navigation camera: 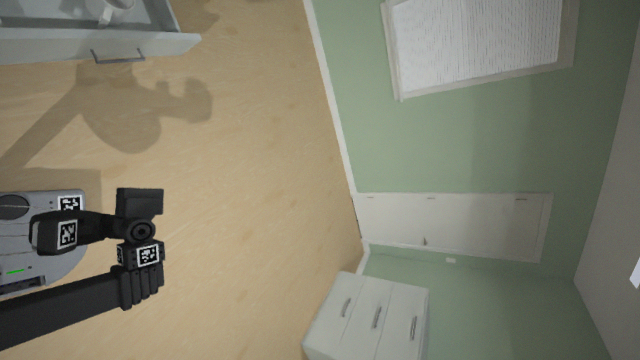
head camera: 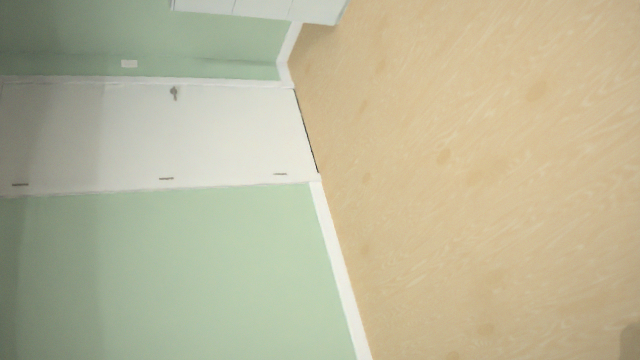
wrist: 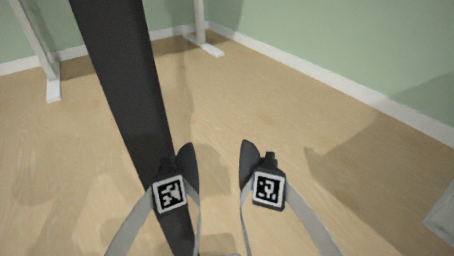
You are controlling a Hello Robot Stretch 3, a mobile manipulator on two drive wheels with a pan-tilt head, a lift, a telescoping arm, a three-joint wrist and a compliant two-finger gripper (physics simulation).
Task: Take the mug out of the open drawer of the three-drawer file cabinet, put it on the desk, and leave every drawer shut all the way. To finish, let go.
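The white mug stands inside the open drawer at the top left of the navigation view, near the drawer's front panel and handle. The rest of that cabinet is cut off there. White legs with flat feet, apparently the desk's, stand by the far wall in the wrist view; the desk top does not show. My gripper is open, with empty space between its fingertips, above the floor and well away from the mug.
A white three-drawer unit stands near the door; the drawers visible in the navigation view look shut. A dark post crosses the wrist view left of the fingers. A pale grey panel shows at its right edge.
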